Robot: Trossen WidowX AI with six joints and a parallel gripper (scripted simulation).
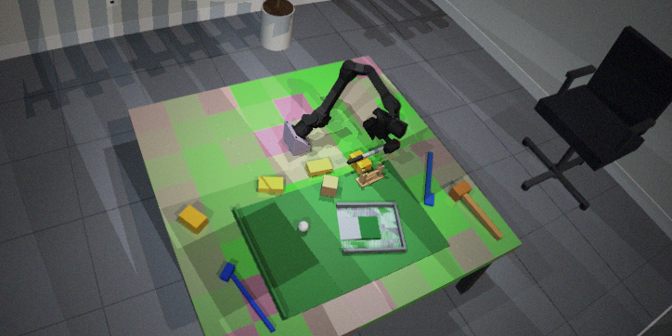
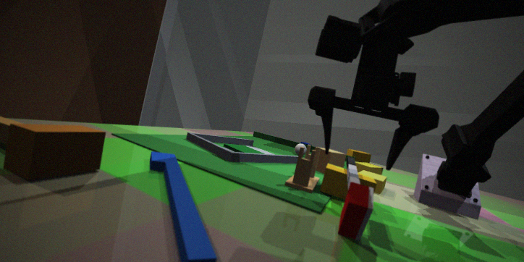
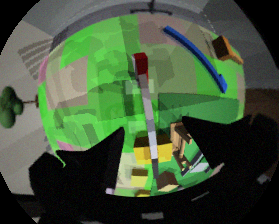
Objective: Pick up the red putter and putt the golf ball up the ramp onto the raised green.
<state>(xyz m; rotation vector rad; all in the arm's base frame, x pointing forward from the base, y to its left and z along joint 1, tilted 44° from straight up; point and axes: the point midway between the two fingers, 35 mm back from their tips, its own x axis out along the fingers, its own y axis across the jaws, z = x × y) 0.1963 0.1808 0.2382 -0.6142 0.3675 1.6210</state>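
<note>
Right now the red putter is 2 cm to the right of my gripper tip and 3 cm below it. From my gripper tip the other things lie so: wooden stand (10 cm ahead, 8 cm to the right, 4 cm below); white golf ball (23 cm ahead, 45 cm to the right, 6 cm below); tan cube (10 cm ahead, 28 cm to the right, 5 cm below).
</note>
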